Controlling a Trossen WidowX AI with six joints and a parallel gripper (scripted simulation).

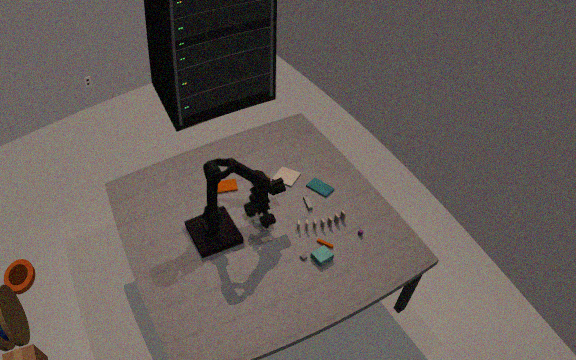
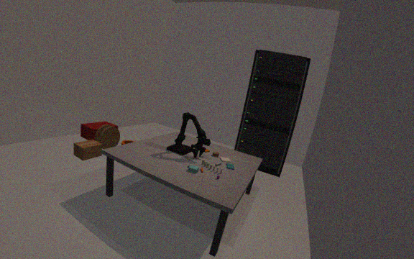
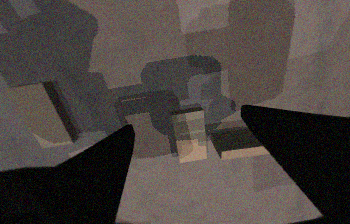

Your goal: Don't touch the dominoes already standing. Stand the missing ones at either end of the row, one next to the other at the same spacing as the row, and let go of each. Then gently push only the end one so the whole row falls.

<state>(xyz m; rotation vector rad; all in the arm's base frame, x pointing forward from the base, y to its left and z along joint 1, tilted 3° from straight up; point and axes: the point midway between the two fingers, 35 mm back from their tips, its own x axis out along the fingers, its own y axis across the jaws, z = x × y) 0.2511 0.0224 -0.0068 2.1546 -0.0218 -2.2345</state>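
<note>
The grey piece is 260 mm to the right of my gripper tip and 90 mm ahead of it. From my gripper tip the other things lie so: orange bar: 220 mm to the right, 210 mm ahead; orange tile: 280 mm to the left, 110 mm behind; brown block: 250 mm to the left, 80 mm ahead, 10 mm above.
</note>
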